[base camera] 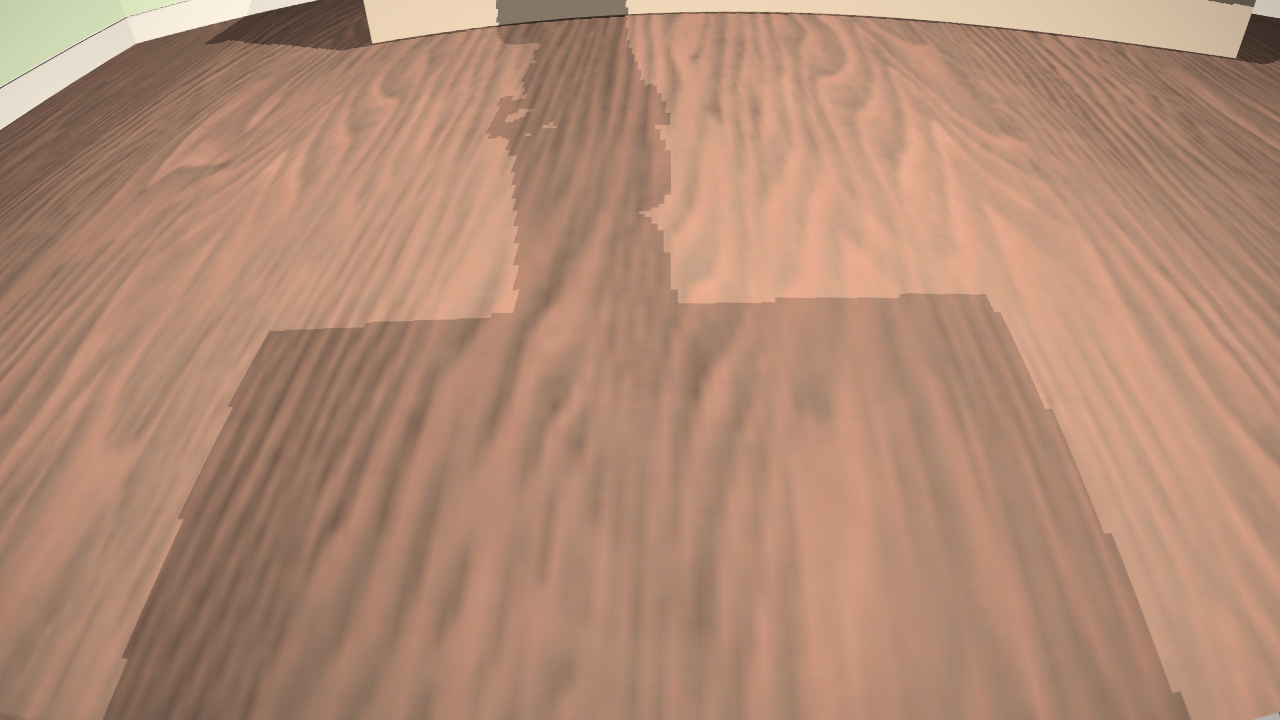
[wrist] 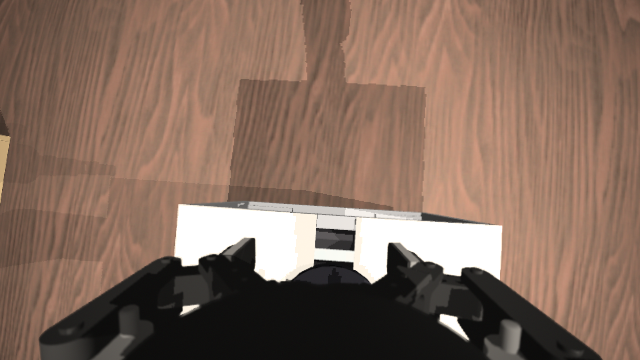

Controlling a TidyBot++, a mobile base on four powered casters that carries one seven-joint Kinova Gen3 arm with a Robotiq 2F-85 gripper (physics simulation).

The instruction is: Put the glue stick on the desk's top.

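Places are measured from the arm's base along level axes (x ahead, y left, z up), in centimetres.
Pixels of known places: gripper, fingertip midpoint: (wrist: 321, 254).
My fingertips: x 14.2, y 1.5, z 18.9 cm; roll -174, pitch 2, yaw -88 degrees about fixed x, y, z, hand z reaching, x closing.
Behind a point stands the place of what it marks.
My gripper (wrist: 321, 254) {z 18.9, x 14.2, y 1.5 cm} is open, its two black fingers wide apart with nothing between them. It hangs above the robot's own white base, which shows behind the fingers in the wrist view. The glue stick does not show in either view. A wide cream panel (base camera: 895, 34) stands on the floor across the top of the base camera view. It is the low part of a piece of furniture; whether it is the desk I cannot tell, and no desk top shows.
The wood floor (base camera: 805, 179) {z -39.6, x 74.1, y -15.3 cm} (wrist: 525, 125) {z -39.6, x 44.4, y -60.4 cm} carries the robot's dark shadow, which reaches the cream panel. A pale green wall (base camera: 44, 35) {z -24.8, x 172.3, y 157.0 cm} with a white baseboard (base camera: 62, 58) {z -32.4, x 173.7, y 155.5 cm} runs at the far left. Part of a tan object (wrist: 3, 167) {z -38.9, x 20.2, y 123.8 cm} shows at the wrist view's left edge.
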